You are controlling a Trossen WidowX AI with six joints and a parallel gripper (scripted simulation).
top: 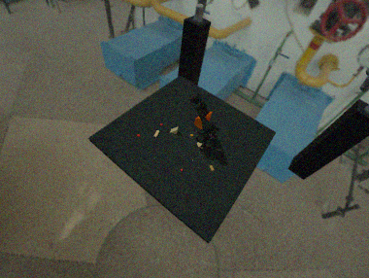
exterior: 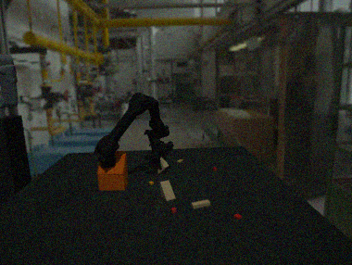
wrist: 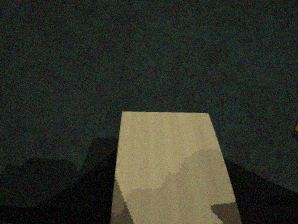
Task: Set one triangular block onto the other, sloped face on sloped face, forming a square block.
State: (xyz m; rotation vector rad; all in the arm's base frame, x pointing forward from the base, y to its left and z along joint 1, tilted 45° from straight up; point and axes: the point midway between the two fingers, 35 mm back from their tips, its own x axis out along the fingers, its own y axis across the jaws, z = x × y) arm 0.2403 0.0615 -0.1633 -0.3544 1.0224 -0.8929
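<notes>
Right now the orange bit is 50 mm behind my gripper tip, 130 mm to the right of it and 30 mm below it. From my gripper tip the other things lie so: tan triangular block 10 mm above.
</notes>
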